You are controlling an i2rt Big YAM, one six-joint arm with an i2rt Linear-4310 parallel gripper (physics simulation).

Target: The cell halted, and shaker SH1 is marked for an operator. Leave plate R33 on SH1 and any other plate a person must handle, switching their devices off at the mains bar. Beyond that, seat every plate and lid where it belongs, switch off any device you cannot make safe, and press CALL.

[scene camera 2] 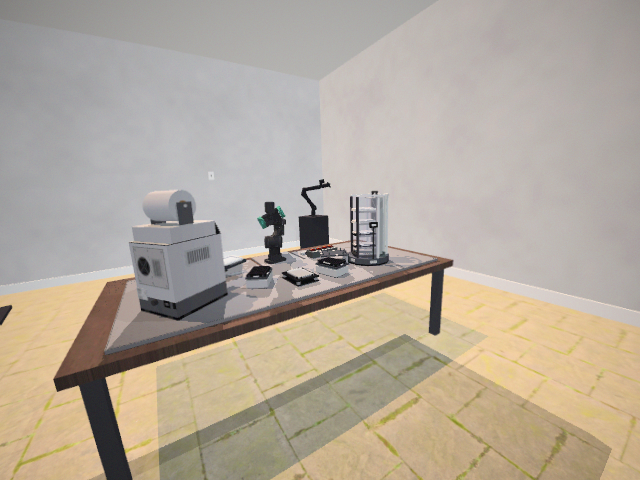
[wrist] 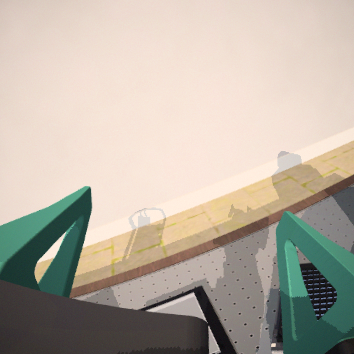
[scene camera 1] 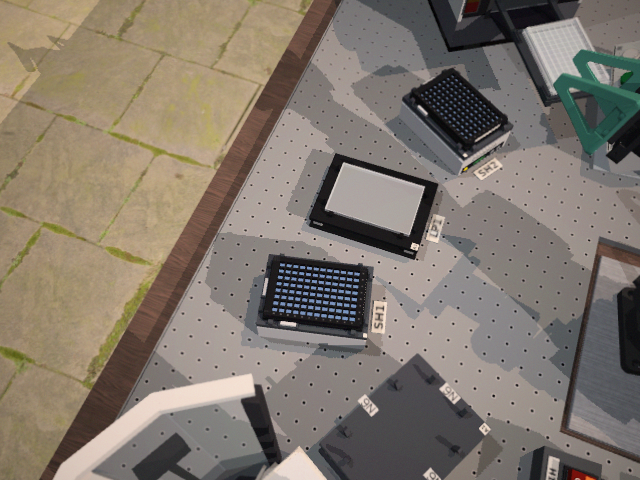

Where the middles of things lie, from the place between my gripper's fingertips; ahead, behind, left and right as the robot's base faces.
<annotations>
My hand is 23 cm to the left of the white plate [scene camera 1: 553, 46], 20 cm above it and 7 cm past it. From my hand the other things lie so: grey lid [scene camera 1: 386, 202] 28 cm below, 17 cm ahead, 3 cm to the left; plate hotel tower [scene camera 2: 371, 215] 52 cm to the left, 22 cm ahead, 10 cm below.
</annotations>
